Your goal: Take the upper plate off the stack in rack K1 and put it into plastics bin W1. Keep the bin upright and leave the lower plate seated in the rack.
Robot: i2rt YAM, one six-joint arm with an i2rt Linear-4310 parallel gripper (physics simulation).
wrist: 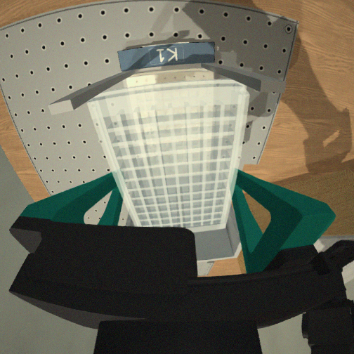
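The upper plate [172, 145], clear and whitish with a grid of wells, lies between the green fingers of my gripper [176, 174], which is shut on its long sides. The plate is held above rack K1 [215, 245], whose grey base shows past the plate's near end. The rack's blue K1 label [135, 59] is beyond the far end, with grey guide arms slanting out on both sides. A pale strip shows between label and plate; the lower plate is mostly hidden beneath the held plate, and its seating cannot be told. Bin W1 does not show.
A grey perforated board [65, 75] lies under and around the rack, with a curved far edge. A wooden table top [320, 65] extends to the right of it. Shadows fall on the board and the wood. The black gripper body covers the lower part of the view.
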